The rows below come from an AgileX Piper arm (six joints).
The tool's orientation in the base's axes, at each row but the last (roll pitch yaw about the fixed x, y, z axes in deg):
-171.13, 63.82, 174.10
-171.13, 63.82, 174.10
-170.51, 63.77, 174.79
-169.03, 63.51, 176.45
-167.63, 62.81, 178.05
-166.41, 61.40, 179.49
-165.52, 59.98, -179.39
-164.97, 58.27, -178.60
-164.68, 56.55, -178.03
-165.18, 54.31, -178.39
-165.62, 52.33, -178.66
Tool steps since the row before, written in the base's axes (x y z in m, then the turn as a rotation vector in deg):
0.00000, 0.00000, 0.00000, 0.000, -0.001, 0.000
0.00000, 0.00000, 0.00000, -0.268, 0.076, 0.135
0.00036, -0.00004, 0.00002, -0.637, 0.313, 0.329
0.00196, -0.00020, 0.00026, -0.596, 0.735, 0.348
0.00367, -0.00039, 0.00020, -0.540, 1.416, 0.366
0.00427, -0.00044, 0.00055, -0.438, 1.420, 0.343
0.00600, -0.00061, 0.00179, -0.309, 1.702, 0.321
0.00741, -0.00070, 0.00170, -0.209, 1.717, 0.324
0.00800, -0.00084, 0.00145, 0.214, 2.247, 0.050
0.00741, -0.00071, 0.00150, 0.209, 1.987, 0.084
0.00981, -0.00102, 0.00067, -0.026, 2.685, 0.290
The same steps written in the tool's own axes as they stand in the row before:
0.00000, 0.00000, 0.00000, 0.000, -0.001, 0.000
0.00000, 0.00000, 0.00000, 0.000, 0.000, -0.310
-0.00018, 0.00005, 0.00031, -0.002, 0.128, -0.772
-0.00111, 0.00024, 0.00163, -0.026, 0.545, -0.848
-0.00186, 0.00042, 0.00317, -0.057, 1.217, -0.973
-0.00253, 0.00043, 0.00349, -0.085, 1.245, -0.877
-0.00455, 0.00042, 0.00433, -0.132, 1.548, -0.826
-0.00533, 0.00055, 0.00544, -0.188, 1.582, -0.748
-0.00560, 0.00047, 0.00593, -0.202, 2.216, -0.384
-0.00553, 0.00042, 0.00519, -0.223, 1.957, -0.346
-0.00651, 0.00061, 0.00742, -0.252, 2.564, -0.810

